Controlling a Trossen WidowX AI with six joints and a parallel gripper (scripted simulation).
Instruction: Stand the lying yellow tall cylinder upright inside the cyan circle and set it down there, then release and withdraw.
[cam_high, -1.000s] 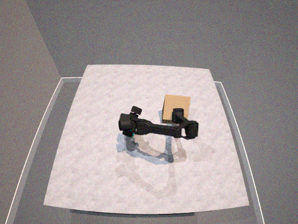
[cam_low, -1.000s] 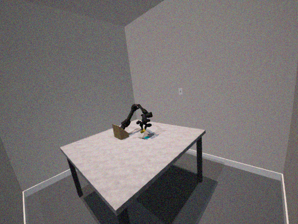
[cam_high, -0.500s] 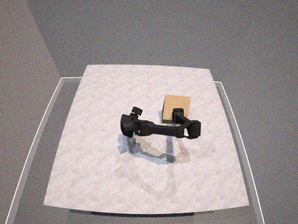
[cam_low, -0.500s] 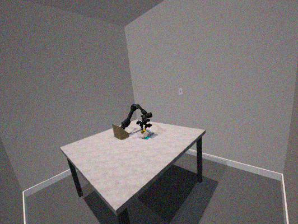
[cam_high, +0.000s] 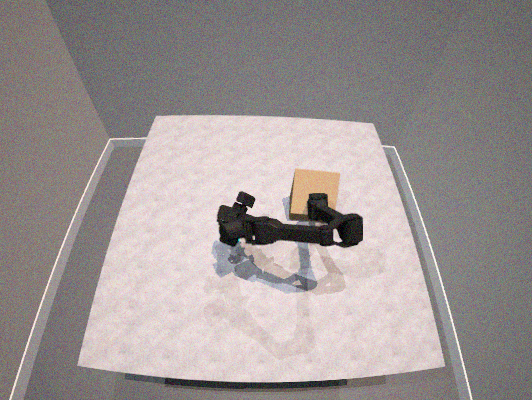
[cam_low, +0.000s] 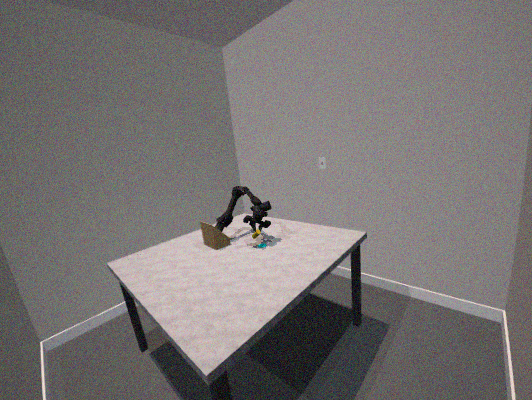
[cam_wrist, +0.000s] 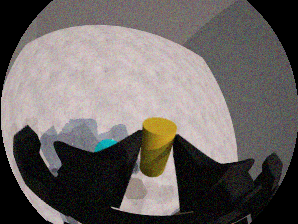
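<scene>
Right now the cyan circle is 1 cm behind my gripper tip, 4 cm to the left of it and 11 cm below it. Also, from my gripper tip: yellow tall cylinder (1 cm behind, 1 cm below).
</scene>
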